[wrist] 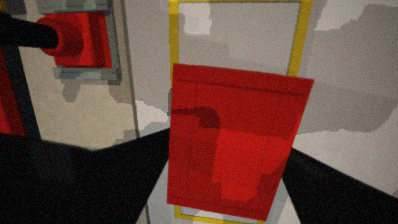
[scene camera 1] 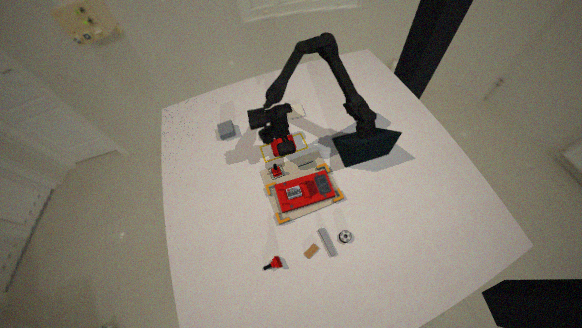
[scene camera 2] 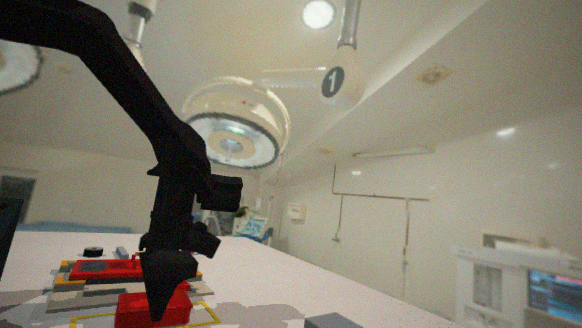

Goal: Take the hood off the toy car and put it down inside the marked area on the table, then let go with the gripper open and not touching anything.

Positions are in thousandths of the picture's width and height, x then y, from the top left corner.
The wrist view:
my gripper: 567, 632
red hood: 582, 587, held by my gripper
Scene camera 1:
red toy car body: 544, 572
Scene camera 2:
my gripper: 264, 947
red toy car body: 188, 828
